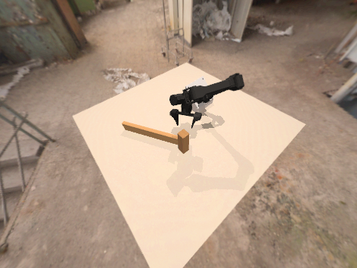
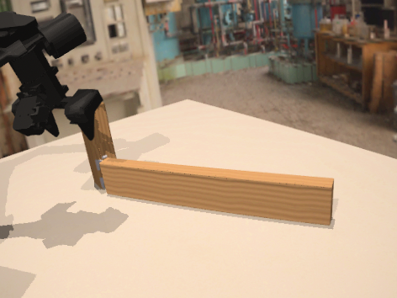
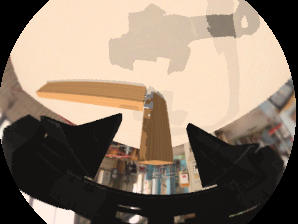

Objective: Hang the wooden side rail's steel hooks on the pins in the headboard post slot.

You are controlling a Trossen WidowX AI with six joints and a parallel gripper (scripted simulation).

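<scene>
Right now my gripper tip is 60 mm short of the headboard post, 50 mm to the right of it and 60 mm above it.
</scene>
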